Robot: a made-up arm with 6 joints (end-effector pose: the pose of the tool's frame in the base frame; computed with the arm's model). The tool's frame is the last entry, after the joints. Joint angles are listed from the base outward.
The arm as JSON. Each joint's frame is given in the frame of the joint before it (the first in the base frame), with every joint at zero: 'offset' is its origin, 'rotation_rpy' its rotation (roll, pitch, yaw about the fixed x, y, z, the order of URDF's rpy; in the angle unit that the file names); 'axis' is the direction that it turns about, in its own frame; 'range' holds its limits. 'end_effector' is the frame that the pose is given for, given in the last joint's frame.
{
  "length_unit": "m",
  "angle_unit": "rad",
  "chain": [
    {
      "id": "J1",
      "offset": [
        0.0,
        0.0,
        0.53
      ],
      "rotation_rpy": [
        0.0,
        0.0,
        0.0
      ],
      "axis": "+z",
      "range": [
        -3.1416,
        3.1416
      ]
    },
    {
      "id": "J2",
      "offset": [
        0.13,
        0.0,
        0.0
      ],
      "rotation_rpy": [
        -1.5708,
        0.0,
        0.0
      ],
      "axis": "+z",
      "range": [
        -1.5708,
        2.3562
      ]
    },
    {
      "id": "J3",
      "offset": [
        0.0,
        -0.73,
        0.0
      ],
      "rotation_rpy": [
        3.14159,
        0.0,
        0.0
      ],
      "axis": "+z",
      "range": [
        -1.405,
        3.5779
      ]
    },
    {
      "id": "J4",
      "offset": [
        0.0,
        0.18,
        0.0
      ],
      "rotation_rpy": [
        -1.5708,
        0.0,
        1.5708
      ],
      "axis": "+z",
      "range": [
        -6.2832,
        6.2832
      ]
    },
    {
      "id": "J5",
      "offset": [
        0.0,
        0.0,
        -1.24
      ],
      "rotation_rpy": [
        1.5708,
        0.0,
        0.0
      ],
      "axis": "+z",
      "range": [
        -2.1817,
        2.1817
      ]
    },
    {
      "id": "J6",
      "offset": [
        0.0,
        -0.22,
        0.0
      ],
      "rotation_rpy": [
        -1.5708,
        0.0,
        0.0
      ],
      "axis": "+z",
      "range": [
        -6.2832,
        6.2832
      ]
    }
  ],
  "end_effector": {
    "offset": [
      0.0,
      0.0,
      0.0
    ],
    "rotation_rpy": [
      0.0,
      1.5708,
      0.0
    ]
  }
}
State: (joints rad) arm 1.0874 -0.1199 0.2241 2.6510 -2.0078 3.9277
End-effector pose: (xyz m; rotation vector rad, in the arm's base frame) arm 0.5490 0.8439 1.9765 0.9211 -1.4876 -0.5183
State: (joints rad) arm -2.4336 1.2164 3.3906 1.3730 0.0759 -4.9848
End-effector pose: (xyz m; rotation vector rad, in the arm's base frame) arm 0.1355 0.0945 1.8810 0.7928 -0.7509 0.7952
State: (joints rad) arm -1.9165 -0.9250 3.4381 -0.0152 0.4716 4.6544
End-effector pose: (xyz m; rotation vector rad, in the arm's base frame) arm 0.2295 0.6416 -0.4757 -2.0119 0.5568 2.0610
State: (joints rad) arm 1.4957 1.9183 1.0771 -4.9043 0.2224 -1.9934
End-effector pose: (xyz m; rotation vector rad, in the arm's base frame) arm 0.0971 1.9252 -0.6768 -0.0838 1.1593 1.2936
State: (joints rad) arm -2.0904 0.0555 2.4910 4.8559 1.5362 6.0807
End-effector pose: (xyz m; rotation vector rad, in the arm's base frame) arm 0.2660 0.9032 1.9075 -0.8507 -2.3671 1.4320
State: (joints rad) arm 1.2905 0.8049 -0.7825 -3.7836 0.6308 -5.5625
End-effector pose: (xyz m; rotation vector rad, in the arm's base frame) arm 0.1214 0.7025 -0.3827 0.7437 1.0736 -1.8663
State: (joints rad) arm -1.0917 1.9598 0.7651 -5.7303 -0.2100 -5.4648
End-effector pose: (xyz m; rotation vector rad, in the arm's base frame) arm 0.6567 -1.3165 -1.0485 -0.3787 1.5909 0.0278
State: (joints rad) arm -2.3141 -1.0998 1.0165 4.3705 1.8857 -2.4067
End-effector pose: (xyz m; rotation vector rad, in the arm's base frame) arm 0.6822 1.0334 1.8060 -0.1879 -0.2946 2.8405
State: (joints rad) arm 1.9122 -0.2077 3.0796 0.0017 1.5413 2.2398
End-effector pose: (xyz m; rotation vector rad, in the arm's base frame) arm 0.4000 -1.1269 0.6677 1.6550 1.0143 -1.6226
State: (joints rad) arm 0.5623 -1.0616 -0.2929 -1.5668 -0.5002 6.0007
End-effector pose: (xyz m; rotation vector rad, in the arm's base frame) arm 0.2803 0.3014 2.0112 1.5796 0.3670 1.4232
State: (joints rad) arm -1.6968 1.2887 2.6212 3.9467 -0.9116 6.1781
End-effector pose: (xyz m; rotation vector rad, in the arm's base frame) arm 0.0158 -0.8725 2.1400 0.5203 -0.7115 0.5846
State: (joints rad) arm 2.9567 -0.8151 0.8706 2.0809 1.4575 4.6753
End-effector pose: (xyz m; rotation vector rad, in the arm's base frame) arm 0.5735 -0.3013 2.2788 -1.0000 1.7298 -1.7578
